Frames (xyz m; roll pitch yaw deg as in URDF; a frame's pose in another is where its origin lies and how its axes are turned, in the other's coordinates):
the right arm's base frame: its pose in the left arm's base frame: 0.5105 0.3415 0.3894 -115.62 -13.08 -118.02
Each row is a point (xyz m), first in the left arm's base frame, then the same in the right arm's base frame.
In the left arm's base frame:
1: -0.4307 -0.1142 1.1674
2: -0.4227 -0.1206 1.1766
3: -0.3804 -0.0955 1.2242
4: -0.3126 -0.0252 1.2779
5: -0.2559 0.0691 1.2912
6: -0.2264 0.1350 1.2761
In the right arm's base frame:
1: 0.9986 -0.2443 -0.8012
2: 1.0025 -0.2563 -0.7958
3: 0.9724 -0.3178 -0.7969
4: 0.8930 -0.3957 -0.8046
5: 0.7890 -0.4323 -0.8157
6: 0.7154 -0.4316 -0.8208

